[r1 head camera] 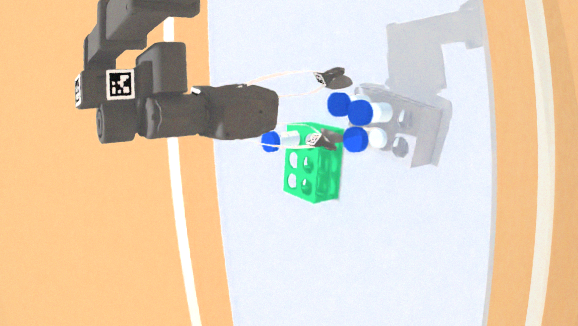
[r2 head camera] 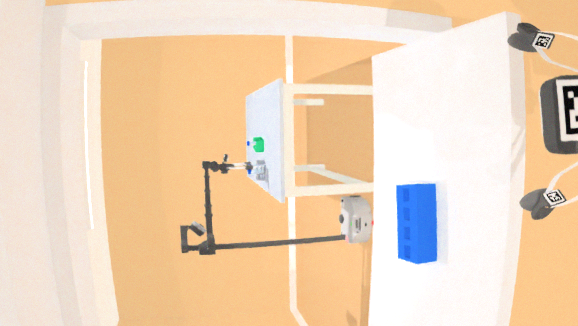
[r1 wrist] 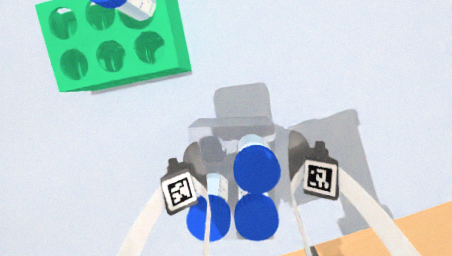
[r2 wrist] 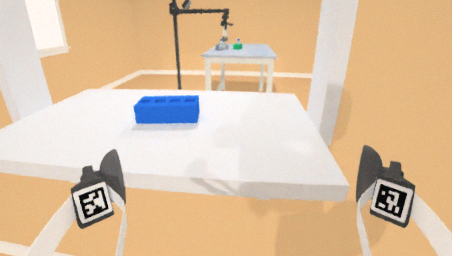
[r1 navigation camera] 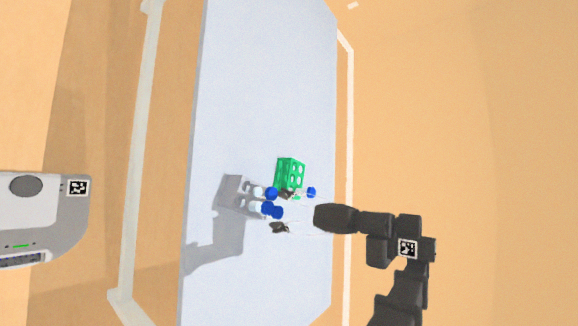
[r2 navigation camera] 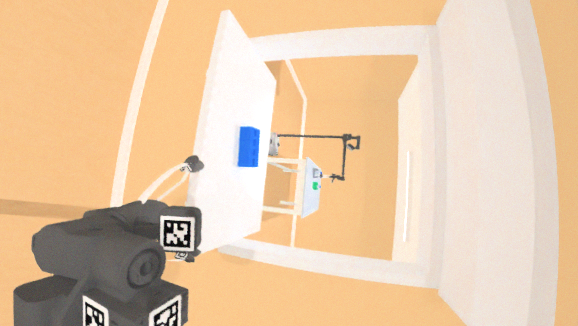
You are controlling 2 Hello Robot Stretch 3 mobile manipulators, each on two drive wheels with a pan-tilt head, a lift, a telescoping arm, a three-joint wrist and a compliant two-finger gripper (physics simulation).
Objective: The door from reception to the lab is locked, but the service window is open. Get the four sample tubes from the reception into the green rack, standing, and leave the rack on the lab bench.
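One blue-capped tube [r1 head camera: 270, 141] [r1 navigation camera: 311, 192] [r1 wrist: 140, 9] stands in a corner hole of the green rack [r1 head camera: 300, 172] [r1 wrist: 172, 50] [r2 head camera: 258, 145] [r2 wrist: 237, 46] on the pale blue bench [r1 head camera: 350, 260] [r1 navigation camera: 260, 100]. Three more tubes stand in a grey see-through rack [r1 head camera: 425, 135] [r1 navigation camera: 230, 192] beside it; their caps show in the r1 wrist view, the front one [r1 wrist: 256, 169] ahead of the left one [r1 wrist: 208, 218] and right one [r1 wrist: 256, 217]. r1's gripper [r1 head camera: 335, 109] [r1 navigation camera: 282, 210] [r1 wrist: 246, 155] is open, its fingers on either side of these tubes. r2's gripper [r2 head camera: 531, 121] [r2 wrist: 241, 172] is open and empty before the white counter.
A blue block [r2 head camera: 417, 222] [r2 navigation camera: 248, 146] [r2 wrist: 167, 110] with several square sockets lies on the white window counter [r2 head camera: 450, 125] [r2 navigation camera: 225, 200] [r2 wrist: 250, 165]. White posts [r2 wrist: 332, 60] frame the window. r1's base [r2 head camera: 356, 220] stands between bench and counter.
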